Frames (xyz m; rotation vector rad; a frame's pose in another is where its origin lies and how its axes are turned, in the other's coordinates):
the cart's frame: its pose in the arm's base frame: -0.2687 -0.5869 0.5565 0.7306 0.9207 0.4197
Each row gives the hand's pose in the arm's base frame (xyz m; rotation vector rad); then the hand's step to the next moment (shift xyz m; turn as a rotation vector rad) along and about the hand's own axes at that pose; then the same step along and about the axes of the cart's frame.
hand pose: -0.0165 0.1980 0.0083 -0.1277 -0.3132 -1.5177
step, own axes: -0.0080 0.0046 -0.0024 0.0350 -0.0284 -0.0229
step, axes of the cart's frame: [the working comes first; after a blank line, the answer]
step, axes of the arm's base frame: 0.0047 0.0073 -0.0040 -0.0246 -0.0415 -0.0152

0.0093 0.0020 -0.0005 -0.0304 -0.0390 -0.0105
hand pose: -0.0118 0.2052 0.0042 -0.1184 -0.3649 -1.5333
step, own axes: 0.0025 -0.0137 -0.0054 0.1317 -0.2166 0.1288
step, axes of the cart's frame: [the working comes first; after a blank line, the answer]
step, axes of the arm's base frame: -0.0127 -0.0046 -0.0064 -0.2347 -0.0962 0.1284

-0.0062 -0.0075 -0.0113 -0.2610 0.0324 -0.1080
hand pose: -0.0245 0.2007 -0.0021 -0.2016 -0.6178 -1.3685
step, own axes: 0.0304 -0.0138 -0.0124 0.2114 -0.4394 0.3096
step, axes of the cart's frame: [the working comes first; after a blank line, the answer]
step, axes of the arm's base frame: -0.0073 -0.0348 0.0026 -0.4944 -0.1245 0.2714

-0.0268 -0.0219 0.0083 -0.5023 0.1228 -0.2573
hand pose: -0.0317 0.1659 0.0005 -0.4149 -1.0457 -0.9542
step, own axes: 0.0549 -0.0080 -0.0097 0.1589 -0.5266 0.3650
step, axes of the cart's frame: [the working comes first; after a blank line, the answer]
step, axes of the arm's base frame: 0.0078 -0.0366 0.0421 -0.6050 -0.1097 0.2403

-0.0419 0.0051 0.0372 -0.5366 0.1131 -0.3675
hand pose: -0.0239 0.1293 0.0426 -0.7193 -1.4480 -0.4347
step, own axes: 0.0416 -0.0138 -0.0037 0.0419 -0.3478 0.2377
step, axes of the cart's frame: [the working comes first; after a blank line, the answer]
step, axes of the arm's base frame: -0.0023 -0.0062 0.0435 -0.4034 -0.0843 0.0968

-0.0296 0.0273 0.0176 -0.3288 0.0218 -0.2658
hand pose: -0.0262 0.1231 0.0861 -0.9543 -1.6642 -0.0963
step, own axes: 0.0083 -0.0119 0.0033 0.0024 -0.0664 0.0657
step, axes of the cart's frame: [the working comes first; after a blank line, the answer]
step, axes of the arm's base frame: -0.0101 -0.0018 0.0108 -0.0928 -0.0084 0.0068

-0.0128 0.0068 -0.0035 -0.0602 0.0014 -0.0715
